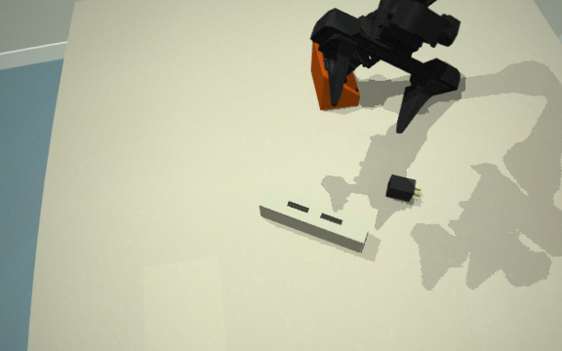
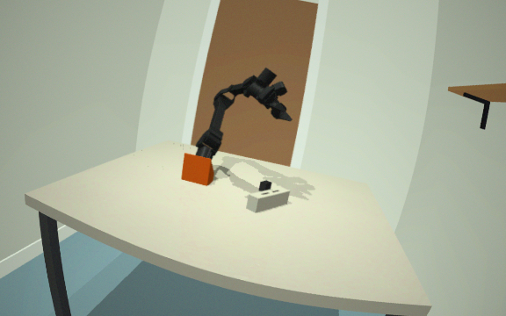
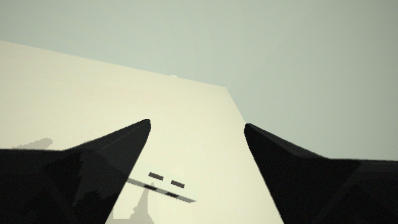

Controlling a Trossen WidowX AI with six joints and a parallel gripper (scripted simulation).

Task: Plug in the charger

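Right now my gripper tip is 50 mm past the dark two-prong charger, 140 mm to the right of it and 320 mm above it.
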